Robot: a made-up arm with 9 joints. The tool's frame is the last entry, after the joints. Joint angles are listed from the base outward.
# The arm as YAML. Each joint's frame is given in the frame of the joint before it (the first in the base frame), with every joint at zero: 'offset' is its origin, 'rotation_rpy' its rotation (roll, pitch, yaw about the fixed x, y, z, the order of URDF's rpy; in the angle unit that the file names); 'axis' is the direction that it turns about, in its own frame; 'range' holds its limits. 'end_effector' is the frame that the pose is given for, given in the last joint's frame.
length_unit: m
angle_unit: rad
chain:
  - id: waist
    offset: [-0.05, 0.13, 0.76]
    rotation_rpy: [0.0, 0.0, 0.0]
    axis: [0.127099, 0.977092, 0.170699]
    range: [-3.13, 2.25]
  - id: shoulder
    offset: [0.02, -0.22, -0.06]
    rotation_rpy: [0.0, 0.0, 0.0]
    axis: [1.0, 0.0, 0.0]
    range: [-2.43, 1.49]
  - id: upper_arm
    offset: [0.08, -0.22, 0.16]
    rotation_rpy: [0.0, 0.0, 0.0]
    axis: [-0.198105, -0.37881, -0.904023]
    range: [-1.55, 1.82]
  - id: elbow
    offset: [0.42, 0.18, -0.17]
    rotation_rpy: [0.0, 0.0, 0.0]
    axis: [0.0, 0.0, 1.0]
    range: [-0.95, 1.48]
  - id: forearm
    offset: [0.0, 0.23, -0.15]
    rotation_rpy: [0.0, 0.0, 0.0]
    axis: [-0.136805, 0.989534, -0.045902]
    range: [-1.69, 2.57]
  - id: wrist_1
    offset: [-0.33, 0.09, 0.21]
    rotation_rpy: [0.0, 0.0, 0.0]
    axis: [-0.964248, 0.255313, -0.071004]
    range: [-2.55, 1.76]
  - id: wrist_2
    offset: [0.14, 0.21, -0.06]
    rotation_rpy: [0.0, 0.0, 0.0]
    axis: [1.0, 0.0, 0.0]
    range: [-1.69, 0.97]
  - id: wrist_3
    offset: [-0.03, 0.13, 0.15]
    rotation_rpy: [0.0, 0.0, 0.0]
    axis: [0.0, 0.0, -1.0]
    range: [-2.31, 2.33]
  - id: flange
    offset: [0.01, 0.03, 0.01]
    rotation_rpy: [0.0, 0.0, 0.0]
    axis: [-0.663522, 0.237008, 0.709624]
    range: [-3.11, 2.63]
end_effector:
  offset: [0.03, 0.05, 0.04]
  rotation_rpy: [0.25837, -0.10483, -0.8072]
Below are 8 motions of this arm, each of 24 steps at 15 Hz.
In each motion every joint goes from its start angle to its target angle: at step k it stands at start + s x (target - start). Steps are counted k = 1, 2, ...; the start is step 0. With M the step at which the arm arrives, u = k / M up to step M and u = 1 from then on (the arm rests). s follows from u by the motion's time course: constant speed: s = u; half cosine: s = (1 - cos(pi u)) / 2; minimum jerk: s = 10 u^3 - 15 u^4 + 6 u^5.
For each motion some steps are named. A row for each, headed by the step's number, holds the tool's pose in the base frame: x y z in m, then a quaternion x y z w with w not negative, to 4 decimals.
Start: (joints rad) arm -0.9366 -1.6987 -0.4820 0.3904 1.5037 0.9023 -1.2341 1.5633 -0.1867
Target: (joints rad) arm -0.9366 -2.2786 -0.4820 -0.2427 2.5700 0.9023 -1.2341 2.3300 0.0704
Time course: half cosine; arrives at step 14
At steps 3, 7, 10, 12, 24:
3: 0.1548 -0.1600 0.3919 -0.9307 -0.0857 0.2747 0.2260
7: 0.3556 -0.3284 0.4167 -0.9747 0.0727 0.1227 0.1719
10: 0.4588 -0.5200 0.5277 -0.9797 0.1713 -0.0206 0.1025
12: 0.4803 -0.6062 0.6042 -0.9726 0.2059 -0.0875 0.0636
24: 0.4841 -0.6356 0.6351 -0.9686 0.2167 -0.1115 0.0486

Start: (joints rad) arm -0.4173 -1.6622 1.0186 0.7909 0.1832 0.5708 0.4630 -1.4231 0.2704
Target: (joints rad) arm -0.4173 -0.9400 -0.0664 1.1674 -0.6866 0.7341 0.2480 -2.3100 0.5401
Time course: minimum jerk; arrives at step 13
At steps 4, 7, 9, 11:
4: 0.2359 -0.1568 0.6219 -0.7535 0.2689 0.1657 0.5766
7: -0.0593 -0.1974 0.6150 -0.5552 0.3901 0.6014 0.4218
9: -0.1646 -0.2636 0.6476 -0.4125 0.3363 0.8161 0.2252
11: -0.1939 -0.3098 0.6561 -0.3381 0.2678 0.8974 0.0927

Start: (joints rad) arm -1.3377 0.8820 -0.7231 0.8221 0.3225 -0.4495 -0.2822 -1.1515 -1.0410
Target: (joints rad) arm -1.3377 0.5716 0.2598 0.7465 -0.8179 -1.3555 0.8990 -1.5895 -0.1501
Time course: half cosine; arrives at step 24
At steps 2, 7, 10, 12, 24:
2: -0.6195 -0.2663 0.5834 0.0700 -0.0680 0.6651 0.7403
7: -0.5442 -0.3155 0.6904 0.1852 -0.0171 0.7756 0.6032
10: -0.4172 -0.3764 0.7299 0.2716 -0.0239 0.8683 0.4145
12: -0.3005 -0.4094 0.7237 0.3072 -0.0538 0.9162 0.2516
24: 0.1982 -0.3613 0.7047 -0.1992 0.1270 -0.8923 0.3847

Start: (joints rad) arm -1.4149 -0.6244 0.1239 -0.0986 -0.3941 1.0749 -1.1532 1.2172 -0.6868
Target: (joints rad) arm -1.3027 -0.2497 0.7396 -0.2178 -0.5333 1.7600 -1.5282 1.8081 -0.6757
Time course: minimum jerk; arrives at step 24
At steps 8, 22, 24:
8: 0.5561 -0.3130 1.2577 0.4302 0.6302 0.0888 0.6402
22: 0.3564 -0.5788 1.2715 0.7457 0.4077 0.0309 0.5260
24: 0.3555 -0.5801 1.2703 0.7476 0.4070 0.0307 0.5239

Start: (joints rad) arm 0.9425 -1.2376 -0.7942 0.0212 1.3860 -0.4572 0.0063 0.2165 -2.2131
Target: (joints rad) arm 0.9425 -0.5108 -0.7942 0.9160 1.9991 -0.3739 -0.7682 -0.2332 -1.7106
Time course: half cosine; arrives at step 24
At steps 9, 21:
9: -0.7532 0.5017 0.4350 -0.6452 -0.1318 -0.4128 0.6292
21: -0.6662 0.2931 1.0765 -0.5897 0.2884 0.1983 0.7278

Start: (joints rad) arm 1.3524 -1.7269 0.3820 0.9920 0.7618 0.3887 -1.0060 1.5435 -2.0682
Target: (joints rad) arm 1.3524 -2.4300 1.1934 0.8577 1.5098 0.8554 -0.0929 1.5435 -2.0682
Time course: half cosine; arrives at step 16
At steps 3, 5, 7, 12, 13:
3: -0.2862 -0.2345 0.5549 0.4290 -0.0939 0.2863 0.8516
5: -0.2622 -0.2328 0.4708 0.3929 -0.1749 0.3712 0.8230
7: -0.2119 -0.2178 0.3618 0.3543 -0.2837 0.4672 0.7587
12: -0.0348 -0.0738 0.1316 0.3089 -0.5386 0.6107 0.4915
13: -0.0113 -0.0398 0.1081 0.3084 -0.5690 0.6180 0.4463

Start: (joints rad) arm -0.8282 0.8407 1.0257 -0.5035 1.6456 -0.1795 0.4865 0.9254 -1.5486
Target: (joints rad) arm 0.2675 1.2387 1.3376 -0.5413 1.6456 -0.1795 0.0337 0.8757 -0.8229
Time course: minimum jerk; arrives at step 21
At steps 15, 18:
15: 0.8597 -0.9423 -0.1586 0.3587 -0.6290 0.5774 0.3772
18: 0.7211 -0.8928 -0.3470 0.3792 -0.6463 0.5392 0.3844

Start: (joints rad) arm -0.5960 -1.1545 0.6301 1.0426 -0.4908 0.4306 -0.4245 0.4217 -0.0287
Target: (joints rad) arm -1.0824 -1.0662 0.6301 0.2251 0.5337 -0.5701 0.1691 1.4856 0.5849
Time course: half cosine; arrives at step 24
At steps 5, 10, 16, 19, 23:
5: 0.2641 -0.1836 0.5533 -0.4869 -0.7799 -0.1809 0.3491
10: 0.4160 0.0249 0.6786 -0.3759 -0.7561 -0.4481 0.2936
16: 0.5283 0.2339 1.1004 -0.0566 -0.6107 -0.7674 0.1870
19: 0.4901 0.2692 1.2988 0.1089 -0.5168 -0.8352 0.1531
23: 0.4346 0.2780 1.4275 0.2280 -0.4440 -0.8556 0.1369

